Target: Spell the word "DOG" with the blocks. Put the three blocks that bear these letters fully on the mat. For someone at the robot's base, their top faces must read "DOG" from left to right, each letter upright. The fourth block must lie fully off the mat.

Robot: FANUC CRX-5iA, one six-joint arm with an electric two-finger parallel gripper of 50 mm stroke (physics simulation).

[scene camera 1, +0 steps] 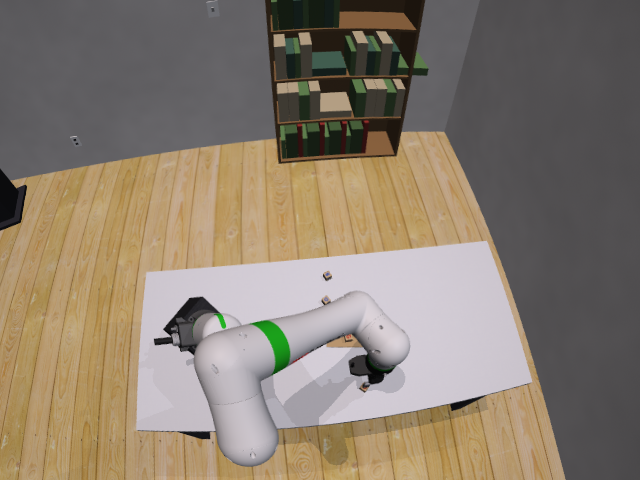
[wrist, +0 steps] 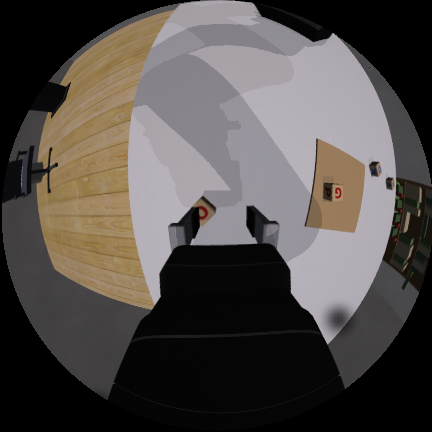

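The open gripper [scene camera 1: 370, 382] [wrist: 223, 221] is near the front edge, above the red-lettered O block [scene camera 1: 364, 388] [wrist: 206, 212], which lies off the mat. In the wrist view this block sits turned diagonally, partly hidden by the left finger; the space between the fingers is empty. The G block [scene camera 1: 348, 338] [wrist: 336, 192] stands on the brown mat [scene camera 1: 336, 343] [wrist: 340, 159], towards its O-block side, its red G upside down in the wrist view. The D block [scene camera 1: 326, 299] [wrist: 375, 169] and the B block [scene camera 1: 327, 275] [wrist: 390, 183] lie off the mat, on its far side, their blue letters tiny.
The arm crosses above the white table [scene camera 1: 444, 310] [wrist: 280, 90] and hides part of the mat in the scene view. The robot's black base stands at the table's left end. A bookshelf [scene camera 1: 272, 98] stands against the wall, beyond the table.
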